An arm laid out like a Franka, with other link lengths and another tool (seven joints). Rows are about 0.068 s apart.
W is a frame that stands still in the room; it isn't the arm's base.
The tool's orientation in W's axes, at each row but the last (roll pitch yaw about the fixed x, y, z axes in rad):
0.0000 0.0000 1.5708
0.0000 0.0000 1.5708
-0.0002 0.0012 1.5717
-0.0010 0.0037 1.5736
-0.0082 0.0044 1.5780
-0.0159 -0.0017 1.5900
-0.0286 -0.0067 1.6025
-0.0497 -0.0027 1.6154
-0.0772 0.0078 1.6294
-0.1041 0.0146 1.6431
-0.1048 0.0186 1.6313
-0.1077 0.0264 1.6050
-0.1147 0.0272 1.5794
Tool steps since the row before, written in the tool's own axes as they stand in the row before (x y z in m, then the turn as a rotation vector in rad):
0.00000 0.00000 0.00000 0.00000 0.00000 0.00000
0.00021 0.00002 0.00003 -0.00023 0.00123 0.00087
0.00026 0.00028 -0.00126 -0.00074 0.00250 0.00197
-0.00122 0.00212 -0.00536 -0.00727 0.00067 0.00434
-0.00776 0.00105 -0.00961 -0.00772 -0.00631 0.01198
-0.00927 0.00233 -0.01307 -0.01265 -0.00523 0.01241
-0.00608 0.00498 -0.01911 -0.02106 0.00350 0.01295
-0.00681 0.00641 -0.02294 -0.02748 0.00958 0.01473
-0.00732 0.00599 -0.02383 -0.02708 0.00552 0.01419
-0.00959 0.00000 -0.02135 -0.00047 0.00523 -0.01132
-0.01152 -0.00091 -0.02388 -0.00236 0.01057 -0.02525
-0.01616 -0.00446 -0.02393 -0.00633 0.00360 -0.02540
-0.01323 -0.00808 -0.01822 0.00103 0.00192 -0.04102
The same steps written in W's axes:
0.00000 0.00000 0.00000 0.00000 0.00000 0.00000
-0.00002 0.00021 0.00003 -0.00123 -0.00023 0.00087
-0.00028 0.00026 -0.00126 -0.00250 -0.00074 0.00197
-0.00211 -0.00125 -0.00536 -0.00065 -0.00726 0.00437
-0.00091 -0.00781 -0.00958 0.00627 -0.00762 0.01207
-0.00194 -0.00929 -0.01312 0.00527 -0.01257 0.01247
-0.00424 -0.00609 -0.01928 -0.00320 -0.02126 0.01270
-0.00496 -0.00698 -0.02325 -0.00906 -0.02795 0.01416
-0.00369 -0.00774 -0.02416 -0.00501 -0.02731 0.01393
0.00293 -0.00971 -0.02109 -0.00397 -0.00093 -0.01179
0.00412 -0.01173 -0.02344 -0.00768 -0.00332 -0.02617
0.00758 -0.01652 -0.02288 -0.00061 -0.00703 -0.02546
0.01023 -0.01360 -0.01681 0.00279 -0.00006 -0.04098

